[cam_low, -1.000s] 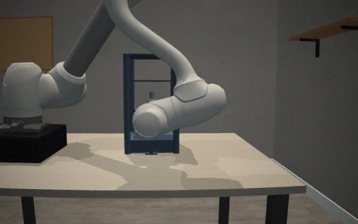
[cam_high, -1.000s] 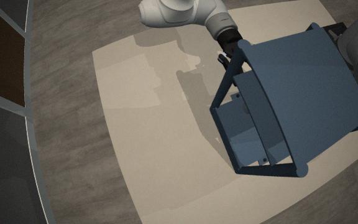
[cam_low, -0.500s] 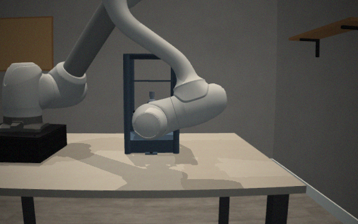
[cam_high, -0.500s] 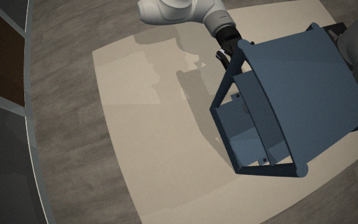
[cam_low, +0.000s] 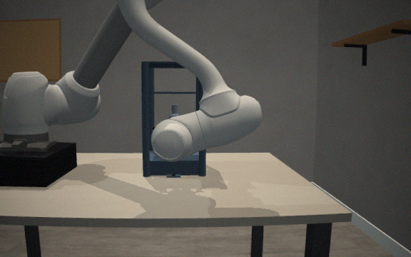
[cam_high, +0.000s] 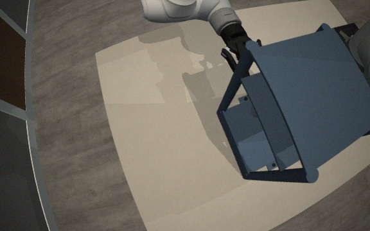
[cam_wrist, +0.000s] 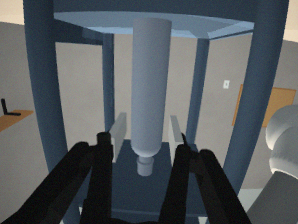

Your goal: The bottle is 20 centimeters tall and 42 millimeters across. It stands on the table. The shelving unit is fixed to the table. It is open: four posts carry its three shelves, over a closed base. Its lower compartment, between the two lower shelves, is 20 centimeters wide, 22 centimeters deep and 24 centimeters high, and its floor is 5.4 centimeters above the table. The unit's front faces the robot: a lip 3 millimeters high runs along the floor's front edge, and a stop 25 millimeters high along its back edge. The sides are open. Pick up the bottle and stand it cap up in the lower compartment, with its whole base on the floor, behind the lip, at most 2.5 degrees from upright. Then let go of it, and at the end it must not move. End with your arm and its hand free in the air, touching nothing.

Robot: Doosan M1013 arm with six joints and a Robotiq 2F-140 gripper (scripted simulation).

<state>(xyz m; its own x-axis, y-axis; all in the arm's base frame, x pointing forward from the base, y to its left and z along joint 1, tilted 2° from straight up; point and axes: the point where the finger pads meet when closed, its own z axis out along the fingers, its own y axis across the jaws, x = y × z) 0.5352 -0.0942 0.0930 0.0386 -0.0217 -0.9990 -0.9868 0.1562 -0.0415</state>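
My hand is 1 cm short of the shelving unit, 10 cm to the right of it and 3 cm below it.
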